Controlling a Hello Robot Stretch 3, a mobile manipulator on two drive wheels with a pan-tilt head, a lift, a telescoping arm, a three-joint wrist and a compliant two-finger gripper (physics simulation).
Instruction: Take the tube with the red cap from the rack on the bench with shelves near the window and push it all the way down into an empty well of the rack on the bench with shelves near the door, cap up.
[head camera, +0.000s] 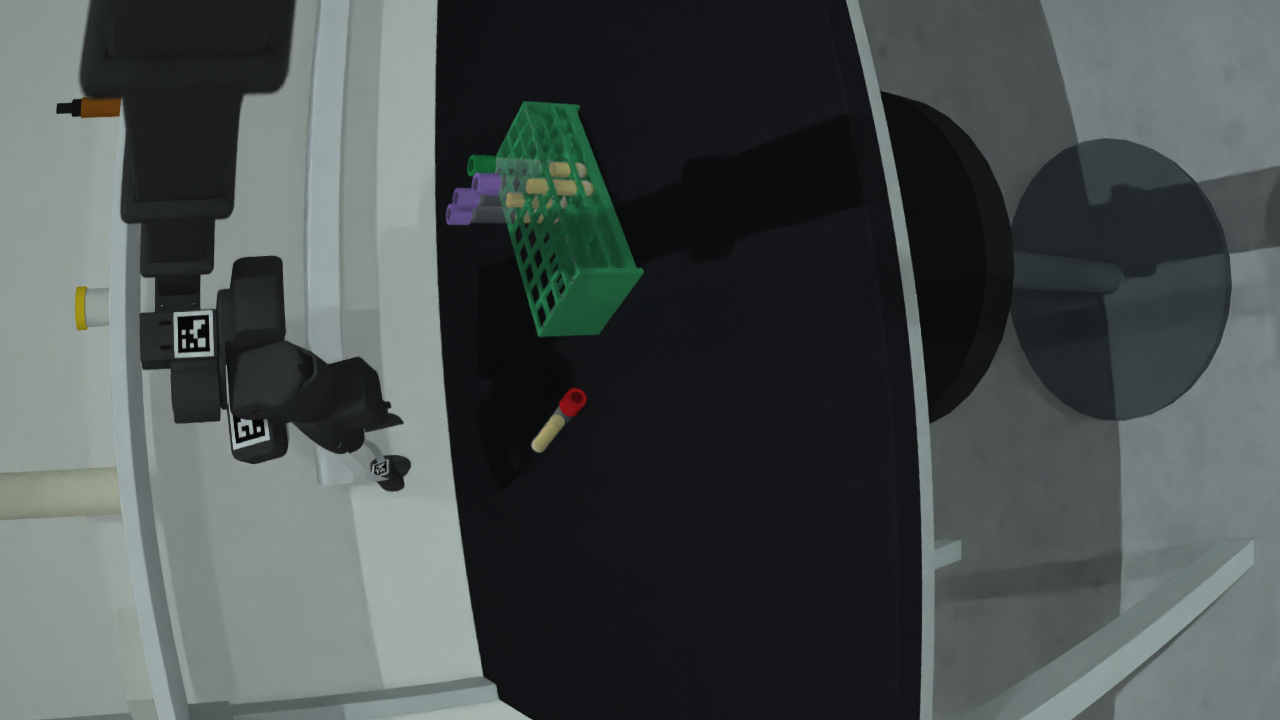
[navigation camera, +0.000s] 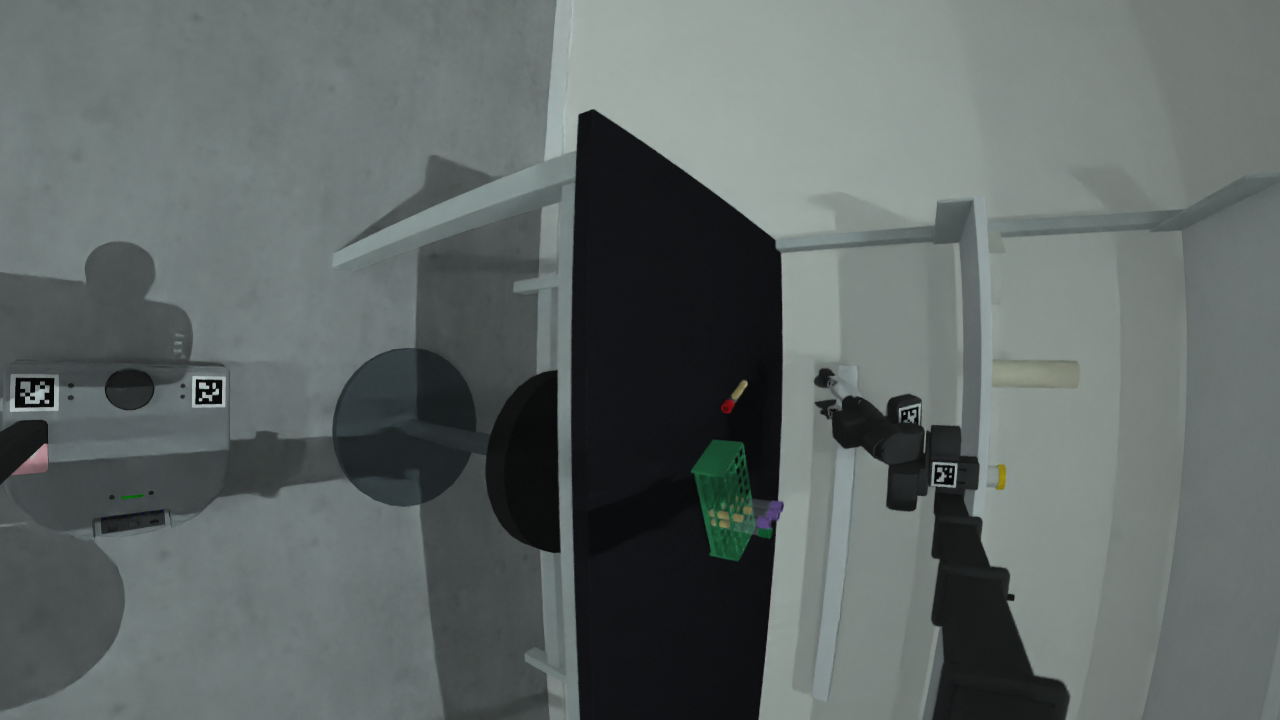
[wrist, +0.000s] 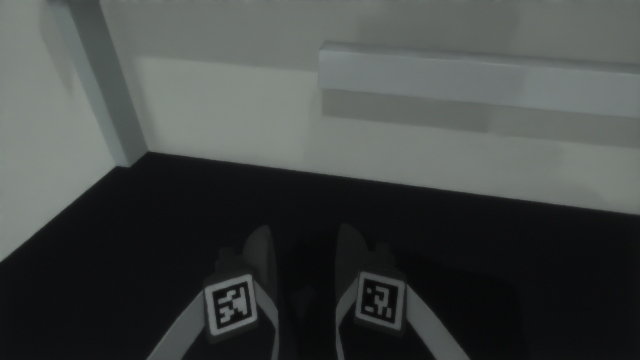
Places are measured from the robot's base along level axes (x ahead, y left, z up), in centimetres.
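Pixels of known places: gripper, fingertip midpoint: (head camera: 392, 449) (navigation camera: 821, 388); robot's base, link origin: (navigation camera: 131, 387).
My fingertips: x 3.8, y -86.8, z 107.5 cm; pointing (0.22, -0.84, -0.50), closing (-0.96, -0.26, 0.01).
Ahead of a thing's pixels: the offset from my fingertips to its top centre. "*": to the spot under its first point. Level surfaces: height alone.
The red-capped tube @[dz -14.1, dx -1.4, dy +5.0 cm] (head camera: 560, 418) (navigation camera: 734, 395) lies on its side on the black bench top @[dz -16.1 cm] (head camera: 716, 555) (navigation camera: 662, 286) (wrist: 170, 215), apart from the green rack @[* dz -12.7, dx -11.2, dy +17.5 cm] (head camera: 586, 302) (navigation camera: 718, 458). The rack stands upright and holds several tubes with purple caps @[* dz -4.8, dx -21.2, dy +16.5 cm] (head camera: 486, 184) and one with a green cap @[* dz -4.7, dx -23.3, dy +15.5 cm] (head camera: 481, 164). Wells at its near end are empty. My gripper (head camera: 392, 445) (navigation camera: 823, 394) (wrist: 305, 252) is open, with nothing between its fingers. It hangs above the bench on the wall side of the tube. The tube does not show in the wrist view. I cannot tell which bench this is.
A pale rail (head camera: 324, 197) (navigation camera: 836, 573) (wrist: 450, 80) runs along the wall behind the gripper. A shelf board @[dz +27.7 cm] (head camera: 134, 429) (navigation camera: 977, 295) carries a yellow-capped container @[* dz +33.2, dx -17.0, dy -16.2 cm] (head camera: 93, 308) (navigation camera: 996, 476) and a cream cylinder @[* dz +38.5, dx +3.3, dy -12.1 cm] (head camera: 58, 494) (navigation camera: 1036, 373). A stool @[dz -41.5, dx -15.4, dy +19.8 cm] (head camera: 948, 259) (navigation camera: 528, 465) stands at the bench's front edge.
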